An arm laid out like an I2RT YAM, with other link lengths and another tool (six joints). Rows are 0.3 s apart.
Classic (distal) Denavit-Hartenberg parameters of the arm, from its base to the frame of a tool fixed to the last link. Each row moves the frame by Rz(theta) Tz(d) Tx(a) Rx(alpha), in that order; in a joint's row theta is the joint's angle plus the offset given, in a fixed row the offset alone. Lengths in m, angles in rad.
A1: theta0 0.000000; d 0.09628; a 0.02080; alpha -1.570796
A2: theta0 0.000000; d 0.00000; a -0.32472; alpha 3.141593
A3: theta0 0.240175; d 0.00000; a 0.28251; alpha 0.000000
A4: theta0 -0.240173; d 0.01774; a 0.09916; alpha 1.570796
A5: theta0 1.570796; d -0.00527; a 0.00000; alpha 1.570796
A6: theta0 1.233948; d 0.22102; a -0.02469; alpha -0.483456
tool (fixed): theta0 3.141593; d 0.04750; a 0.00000; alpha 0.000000
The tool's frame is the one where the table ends.
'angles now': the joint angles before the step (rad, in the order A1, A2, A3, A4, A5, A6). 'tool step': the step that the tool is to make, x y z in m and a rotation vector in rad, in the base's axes. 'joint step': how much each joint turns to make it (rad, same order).
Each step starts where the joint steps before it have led.
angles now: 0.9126, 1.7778, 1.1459, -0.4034, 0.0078, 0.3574
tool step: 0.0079, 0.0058, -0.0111, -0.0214, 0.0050, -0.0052
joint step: 0.0002, 0.0522, 0.0412, -0.0090, 0.0106, 0.0000
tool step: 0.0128, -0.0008, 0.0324, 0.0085, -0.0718, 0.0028
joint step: -0.0001, -0.0474, 0.0230, -0.0186, 0.0427, -0.0291
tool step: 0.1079, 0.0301, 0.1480, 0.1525, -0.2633, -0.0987
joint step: -0.0598, 0.0182, 0.2880, 0.0199, 0.1060, -0.0399
